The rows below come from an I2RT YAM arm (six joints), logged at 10 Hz.
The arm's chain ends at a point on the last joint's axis. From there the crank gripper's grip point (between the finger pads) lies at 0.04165 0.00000 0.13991 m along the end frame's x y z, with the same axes.
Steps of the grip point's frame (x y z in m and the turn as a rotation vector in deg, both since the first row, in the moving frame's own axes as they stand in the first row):
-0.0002 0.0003 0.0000 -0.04 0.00 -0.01
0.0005 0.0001 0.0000 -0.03 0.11 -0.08
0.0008 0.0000 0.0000 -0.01 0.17 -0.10
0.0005 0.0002 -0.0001 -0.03 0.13 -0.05
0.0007 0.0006 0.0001 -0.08 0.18 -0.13
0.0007 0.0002 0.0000 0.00 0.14 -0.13
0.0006 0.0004 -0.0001 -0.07 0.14 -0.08
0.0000 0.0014 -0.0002 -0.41 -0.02 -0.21
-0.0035 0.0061 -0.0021 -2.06 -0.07 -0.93
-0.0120 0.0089 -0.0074 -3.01 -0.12 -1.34
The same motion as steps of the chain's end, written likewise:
-0.0002 0.0002 0.0000 -0.04 0.00 -0.01
0.0002 0.0001 0.0001 -0.03 0.11 -0.08
0.0004 0.0000 0.0001 -0.01 0.17 -0.10
0.0002 0.0002 0.0000 -0.03 0.13 -0.05
0.0003 0.0005 0.0002 -0.08 0.18 -0.13
0.0004 0.0003 0.0001 0.00 0.14 -0.13
0.0003 0.0003 0.0000 -0.07 0.14 -0.08
0.0000 0.0006 -0.0002 -0.41 -0.02 -0.21
-0.0034 0.0017 -0.0021 -2.06 -0.07 -0.93
-0.0118 0.0025 -0.0073 -3.01 -0.12 -1.34

